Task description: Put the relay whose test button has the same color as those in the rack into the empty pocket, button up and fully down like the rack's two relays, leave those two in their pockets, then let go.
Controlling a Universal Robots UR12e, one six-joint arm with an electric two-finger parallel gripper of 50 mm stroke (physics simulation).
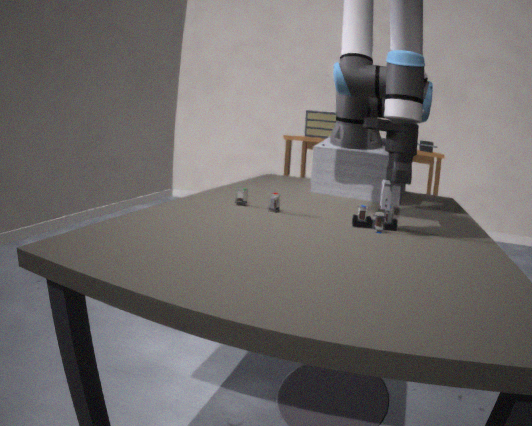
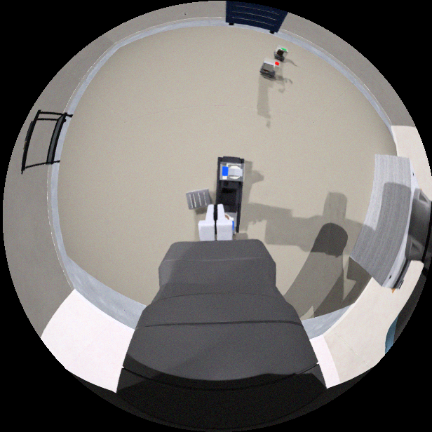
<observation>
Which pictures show the gripper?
Image 1 and image 2: all of them.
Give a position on a black rack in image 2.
228, 193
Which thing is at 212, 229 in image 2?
The gripper.
</observation>
